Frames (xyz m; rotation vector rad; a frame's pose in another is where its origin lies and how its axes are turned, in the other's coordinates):
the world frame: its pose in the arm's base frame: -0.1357 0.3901 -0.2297 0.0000 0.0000 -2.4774
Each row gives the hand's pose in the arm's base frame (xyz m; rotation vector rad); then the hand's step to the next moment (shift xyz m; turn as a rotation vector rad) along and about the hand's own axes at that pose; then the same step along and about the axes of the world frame.
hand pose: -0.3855 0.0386 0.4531 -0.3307 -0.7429 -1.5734
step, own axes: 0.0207 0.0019 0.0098 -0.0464 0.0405 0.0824
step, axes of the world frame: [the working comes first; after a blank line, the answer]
step, axes of the arm's base frame: -0.0035 -0.0099 0.0205 0.0289 0.0884 0.0440

0.0088 0.0056 0.0205 -0.0772 -0.0518 0.0440
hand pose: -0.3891 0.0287 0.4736 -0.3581 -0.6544 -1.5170
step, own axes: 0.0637 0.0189 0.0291 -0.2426 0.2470 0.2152
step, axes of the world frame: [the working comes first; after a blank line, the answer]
step, axes of the arm's base frame: 0.0092 -0.0326 0.0642 0.2226 0.3348 0.0675

0.0128 0.0313 0.0642 -0.3816 -0.1264 0.0675
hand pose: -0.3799 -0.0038 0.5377 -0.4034 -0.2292 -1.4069
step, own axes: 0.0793 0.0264 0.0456 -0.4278 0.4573 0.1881
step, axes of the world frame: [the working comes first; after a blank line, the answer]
step, axes of the arm's base frame: 0.0421 -0.0506 0.0688 0.3984 0.5152 -0.0582

-0.0020 0.0658 0.0688 -0.6313 -0.1601 -0.0582
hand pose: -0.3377 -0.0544 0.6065 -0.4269 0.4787 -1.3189
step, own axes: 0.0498 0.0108 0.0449 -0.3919 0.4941 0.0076
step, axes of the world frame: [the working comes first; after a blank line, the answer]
step, axes of the arm's base frame: 0.0428 -0.0454 0.0268 0.3336 0.4826 -0.2314

-0.0057 0.0622 0.0268 -0.5602 -0.1744 -0.2314
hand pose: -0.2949 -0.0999 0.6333 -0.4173 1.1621 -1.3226
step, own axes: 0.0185 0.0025 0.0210 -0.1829 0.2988 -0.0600
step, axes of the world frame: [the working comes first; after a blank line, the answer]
step, axes of the arm's base frame: 0.0156 -0.0233 -0.0008 0.1388 0.2665 -0.1898

0.0021 0.0280 -0.0008 -0.2736 -0.1244 -0.1898
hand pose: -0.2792 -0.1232 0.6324 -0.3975 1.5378 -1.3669
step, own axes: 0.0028 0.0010 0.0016 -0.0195 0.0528 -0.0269
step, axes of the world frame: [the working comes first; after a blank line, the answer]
step, axes of the arm's base frame: 0.0004 -0.0027 -0.0019 0.0054 0.0462 -0.0415

0.0014 0.0024 -0.0019 -0.0328 -0.0331 -0.0415
